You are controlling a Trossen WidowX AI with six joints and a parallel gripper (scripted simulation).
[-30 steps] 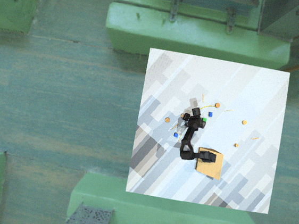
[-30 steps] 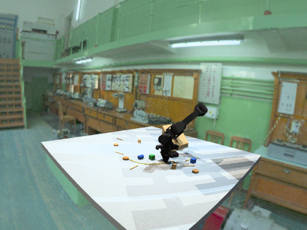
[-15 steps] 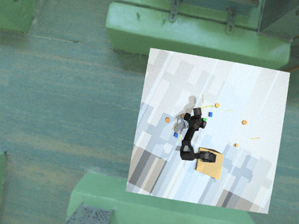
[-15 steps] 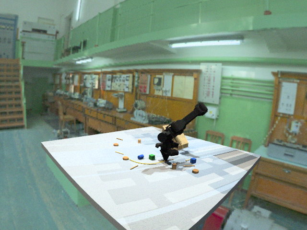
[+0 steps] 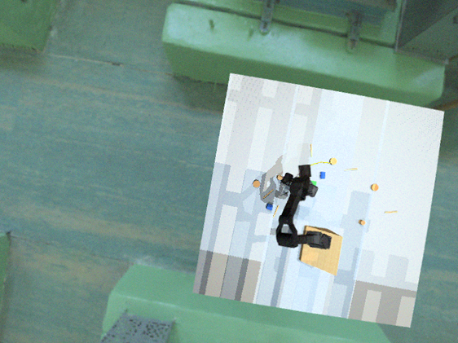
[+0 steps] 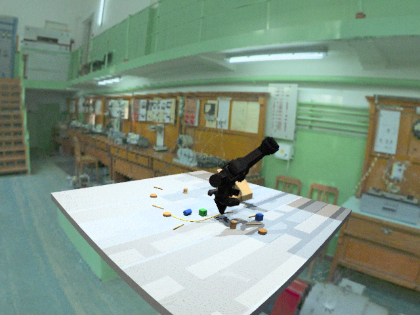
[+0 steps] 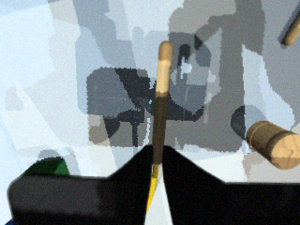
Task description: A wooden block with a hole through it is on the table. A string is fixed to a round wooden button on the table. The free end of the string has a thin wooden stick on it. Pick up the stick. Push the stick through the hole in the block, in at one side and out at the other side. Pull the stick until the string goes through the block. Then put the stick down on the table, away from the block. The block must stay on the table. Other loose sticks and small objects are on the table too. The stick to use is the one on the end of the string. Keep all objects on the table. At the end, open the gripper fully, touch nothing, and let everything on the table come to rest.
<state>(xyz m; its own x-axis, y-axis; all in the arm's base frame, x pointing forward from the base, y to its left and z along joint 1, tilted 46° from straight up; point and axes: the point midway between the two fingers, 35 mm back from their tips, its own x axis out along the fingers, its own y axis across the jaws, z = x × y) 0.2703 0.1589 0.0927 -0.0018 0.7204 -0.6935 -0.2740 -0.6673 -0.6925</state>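
The wooden block is 2 cm ahead of my gripper tip, 9 cm to the left of it and 2 cm below it. The rest, counted from my gripper tip: blue cylinder: 8 cm ahead, 15 cm to the right, 2 cm below; green cube: 2 cm ahead, 10 cm to the right, 2 cm below; thin wooden stick: 1 cm behind.
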